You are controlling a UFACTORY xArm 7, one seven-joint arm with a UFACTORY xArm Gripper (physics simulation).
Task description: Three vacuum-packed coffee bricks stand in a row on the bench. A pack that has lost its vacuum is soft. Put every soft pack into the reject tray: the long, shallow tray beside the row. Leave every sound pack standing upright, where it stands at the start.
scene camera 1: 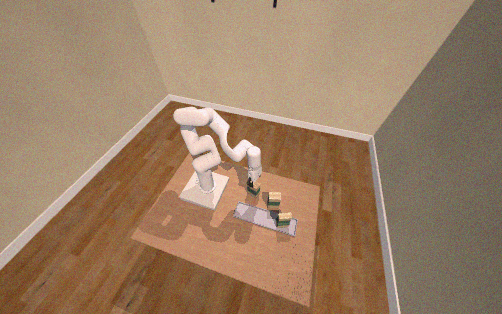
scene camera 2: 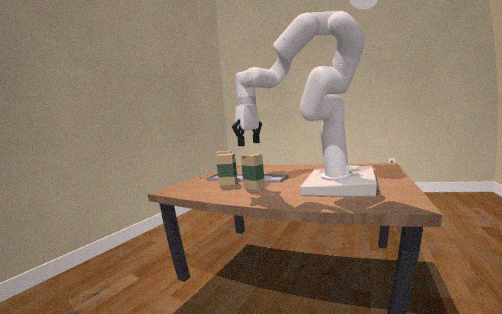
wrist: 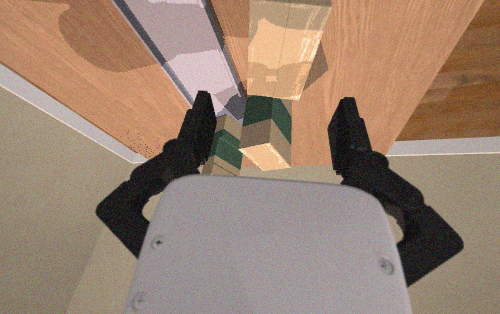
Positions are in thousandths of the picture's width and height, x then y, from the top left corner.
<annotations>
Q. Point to a coffee pack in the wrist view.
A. At 451,505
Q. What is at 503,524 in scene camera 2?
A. A coffee pack.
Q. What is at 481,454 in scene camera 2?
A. My gripper.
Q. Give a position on a coffee pack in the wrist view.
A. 533,428
</annotations>
